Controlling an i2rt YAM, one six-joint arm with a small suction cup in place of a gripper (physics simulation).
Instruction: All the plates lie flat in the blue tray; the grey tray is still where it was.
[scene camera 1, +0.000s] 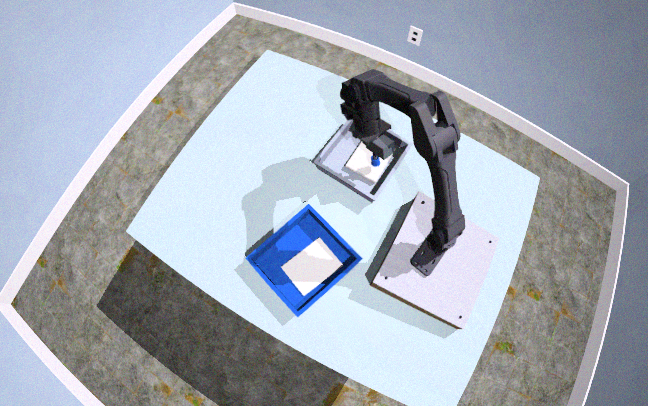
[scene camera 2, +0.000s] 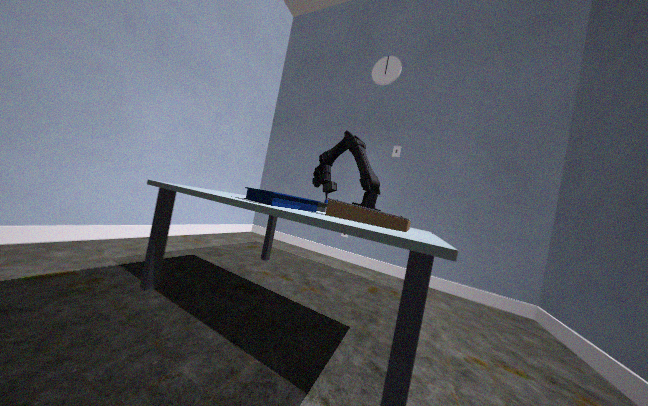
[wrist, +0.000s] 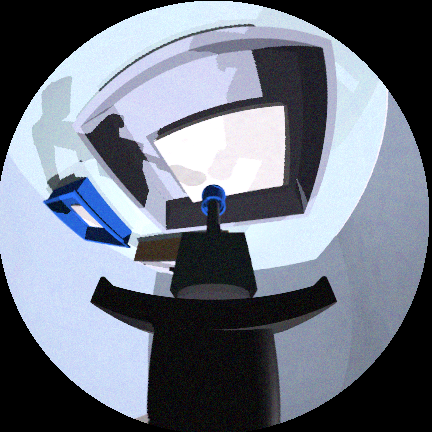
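Where they show: hand at its tool point: (scene camera 1: 375, 163) (wrist: 213, 194); arm's base at its link origin: (scene camera 1: 437, 243) (scene camera 2: 367, 208).
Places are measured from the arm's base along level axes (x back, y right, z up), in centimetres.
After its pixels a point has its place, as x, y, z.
The grey tray (scene camera 1: 334, 153) {-43.6, 5.9, -5.6} (wrist: 175, 90) {-42.3, 8.0, -5.6} stands on the table, with a white rectangular plate (scene camera 1: 360, 161) {-34.8, 8.3, -4.0} (wrist: 250, 140) {-35.5, 14.7, -4.0} lying flat in it. Whether another plate lies under it I cannot tell. The blue tray (scene camera 1: 278, 236) {-37.8, -27.1, -2.4} (scene camera 2: 285, 200) {-17.9, -34.9, -3.2} (wrist: 97, 197) {-31.2, -15.6, -5.0} stands apart from it, with a white plate (scene camera 1: 312, 266) {-24.9, -27.1, -5.1} (wrist: 86, 216) {-25.8, -30.2, -5.1} flat inside. My suction cup (scene camera 1: 375, 161) (scene camera 2: 326, 201) (wrist: 214, 194) is blue and hangs a little above the plate in the grey tray, near one edge. The cup's shadow on that plate lies apart from the cup. Nothing hangs from the cup.
The arm stands on a thick pale board (scene camera 1: 470, 260) {11.9, 2.8, -0.9} (scene camera 2: 367, 216) {8.5, -17.8, -3.3} (wrist: 157, 248) {-10.3, -10.4, -2.9} on the same light blue table (scene camera 1: 200, 175) {-74.1, -28.7, -5.9}. The board lies beside the blue tray. Walls of both trays stand up around their plates.
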